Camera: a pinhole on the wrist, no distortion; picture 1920 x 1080 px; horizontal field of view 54.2 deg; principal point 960.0 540.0 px. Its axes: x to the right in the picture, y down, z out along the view. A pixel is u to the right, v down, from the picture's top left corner.
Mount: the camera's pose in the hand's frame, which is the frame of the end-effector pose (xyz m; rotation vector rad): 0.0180 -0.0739 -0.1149 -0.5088 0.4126 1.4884
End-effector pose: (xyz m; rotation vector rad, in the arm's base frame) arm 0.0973 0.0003 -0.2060 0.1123 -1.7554 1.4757
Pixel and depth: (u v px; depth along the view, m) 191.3 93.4 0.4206
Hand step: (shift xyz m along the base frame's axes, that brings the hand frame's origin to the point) -0.2423 -0.2447 0.0509
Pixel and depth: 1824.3 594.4 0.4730
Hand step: -0.2766 -0.0214 -0.2911
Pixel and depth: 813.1 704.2 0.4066
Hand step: -0.1666 -0.1798 -0.1176
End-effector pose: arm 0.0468 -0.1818 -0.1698 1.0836 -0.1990 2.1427
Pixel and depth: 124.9 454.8 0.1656
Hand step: 0.0638 0.0114 0.0436
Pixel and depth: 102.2 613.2 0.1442
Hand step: 0.0572 0.0189 0.0193
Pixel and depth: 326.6 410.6 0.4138
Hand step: 0.1632 -0.1511 0.2171
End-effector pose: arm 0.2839 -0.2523 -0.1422 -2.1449 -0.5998 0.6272
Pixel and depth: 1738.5 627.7 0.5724
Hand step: -0.0675 -0.1374 -0.4734
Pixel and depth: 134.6 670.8 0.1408
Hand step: -0.0325 0.0454 0.0181
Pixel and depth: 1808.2 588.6 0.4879
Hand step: -0.0302 -0.1260 -0.3953
